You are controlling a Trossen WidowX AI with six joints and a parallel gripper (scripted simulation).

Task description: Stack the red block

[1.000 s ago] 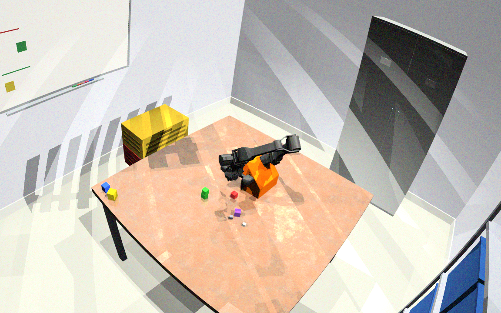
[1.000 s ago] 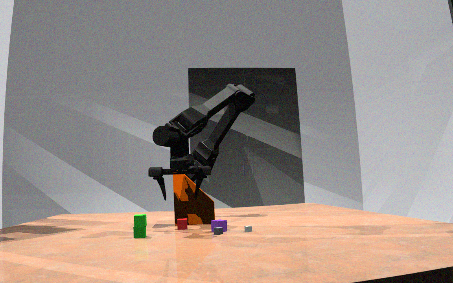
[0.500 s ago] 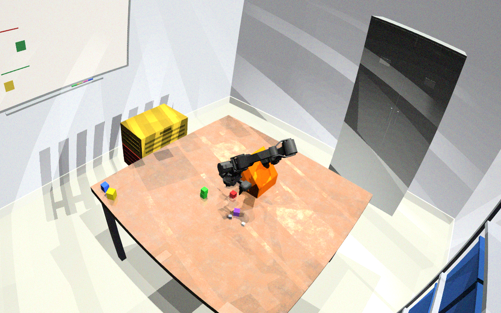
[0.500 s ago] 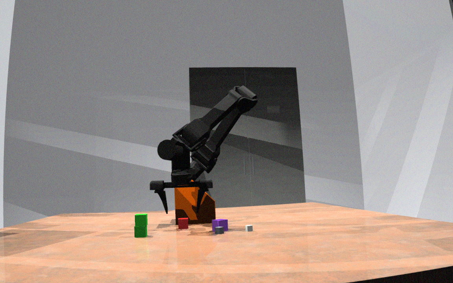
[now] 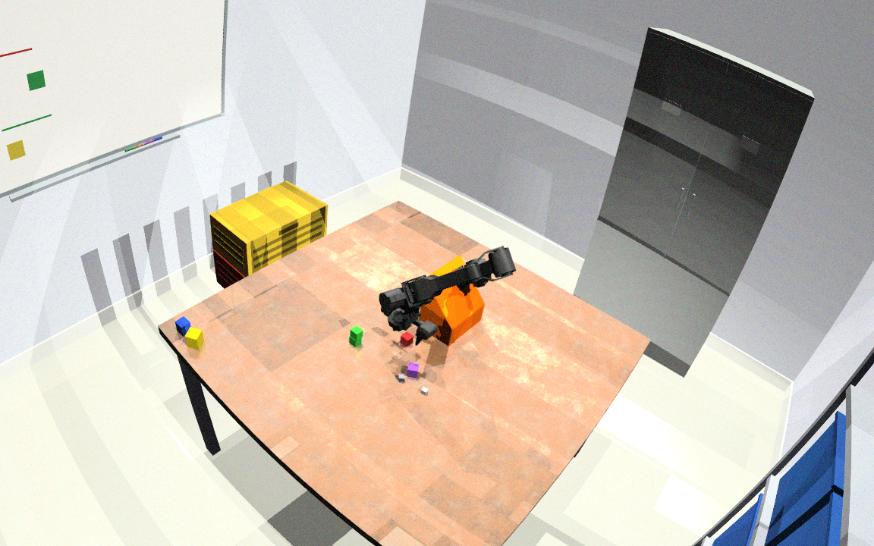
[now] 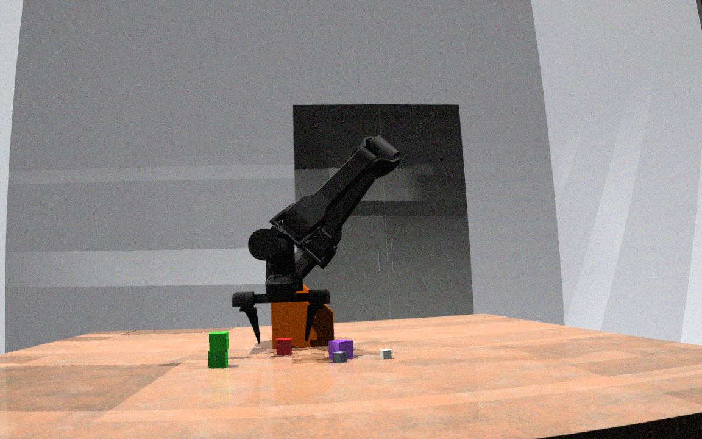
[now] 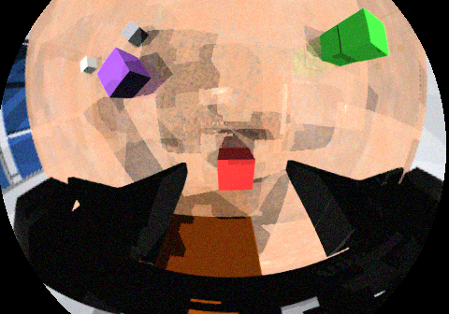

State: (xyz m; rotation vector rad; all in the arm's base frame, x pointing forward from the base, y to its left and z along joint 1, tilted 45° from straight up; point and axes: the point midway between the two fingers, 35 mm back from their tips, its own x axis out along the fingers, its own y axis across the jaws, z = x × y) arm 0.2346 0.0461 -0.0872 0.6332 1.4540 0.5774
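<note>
Right now the red block is 10 mm below my gripper tip and 10 mm behind it. The rest, counted from my gripper tip: purple block: 100 mm to the left, 90 mm ahead, 10 mm below; small white block: 180 mm to the left, 130 mm ahead, 20 mm below; small dark grey block: 140 mm ahead, 90 mm to the left, 10 mm below.
</note>
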